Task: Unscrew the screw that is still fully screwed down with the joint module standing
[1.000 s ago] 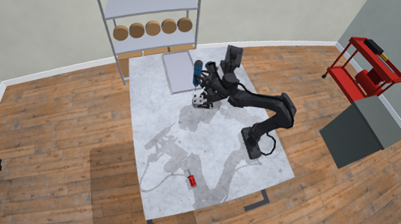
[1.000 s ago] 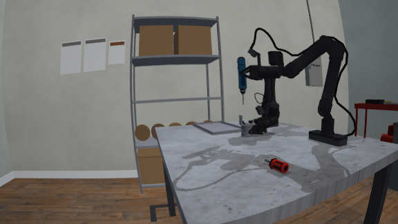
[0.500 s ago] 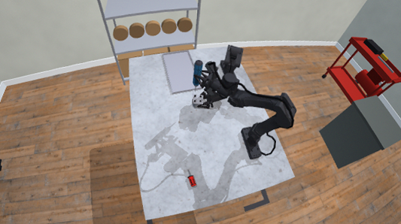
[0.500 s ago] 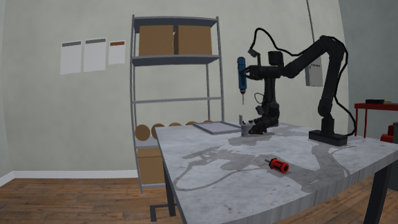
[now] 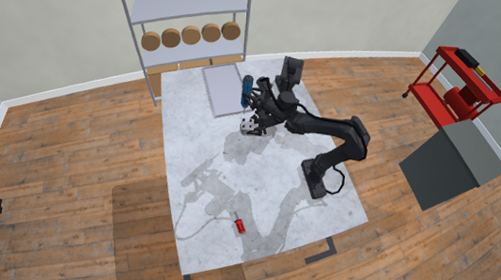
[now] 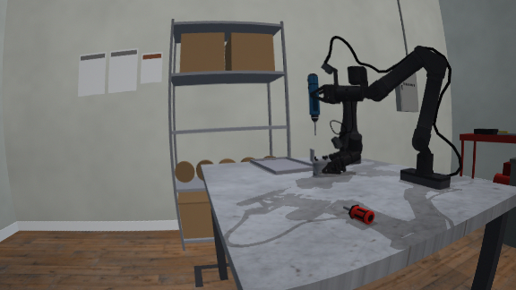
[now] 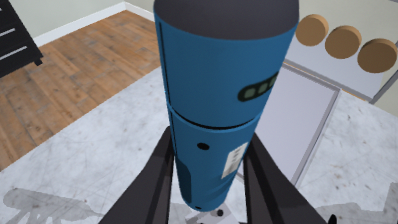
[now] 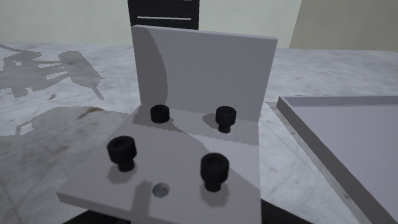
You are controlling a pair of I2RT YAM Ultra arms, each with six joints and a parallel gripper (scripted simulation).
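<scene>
My right hand is right at the joint module. Also, from my right hand: screw (4 cm above, 2 cm ahead, 1 cm to the left); grey bracket (5 cm above); bit (16 cm above, 2 cm ahead, 1 cm to the left).
</scene>
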